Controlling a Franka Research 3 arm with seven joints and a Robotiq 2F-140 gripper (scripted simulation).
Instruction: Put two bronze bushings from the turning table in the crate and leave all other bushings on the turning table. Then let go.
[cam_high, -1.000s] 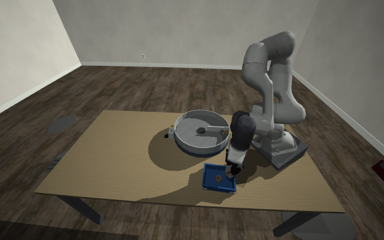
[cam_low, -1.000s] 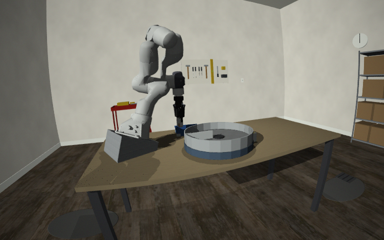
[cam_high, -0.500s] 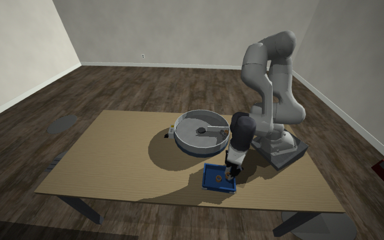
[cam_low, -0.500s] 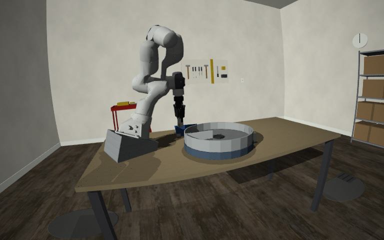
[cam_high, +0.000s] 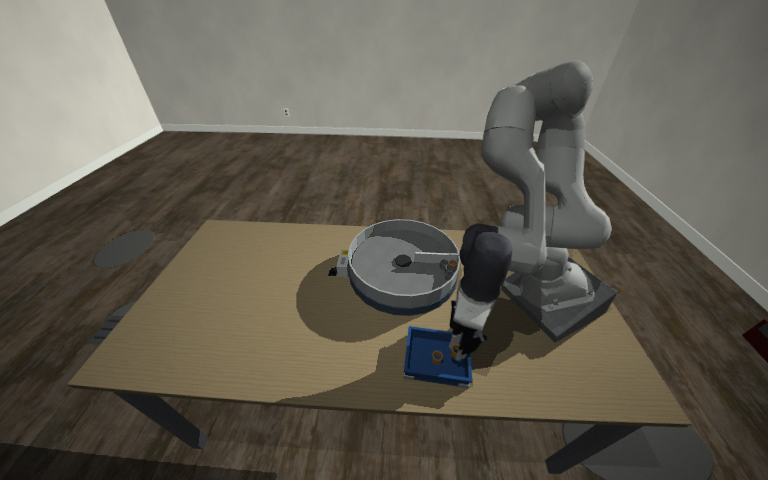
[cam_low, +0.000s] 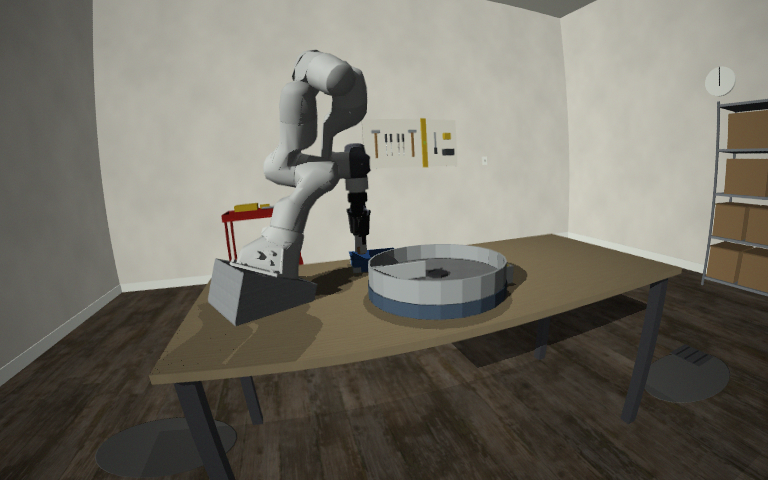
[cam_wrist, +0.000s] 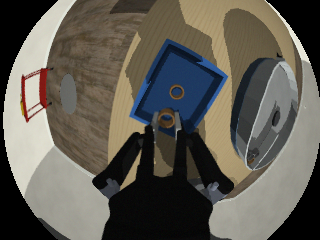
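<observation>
Right now my hand is 5 cm short of the blue crate and 7 cm above it. The rest, counted from my hand: round grey turning table: 19 cm ahead, 36 cm to the right, 4 cm below.
</observation>
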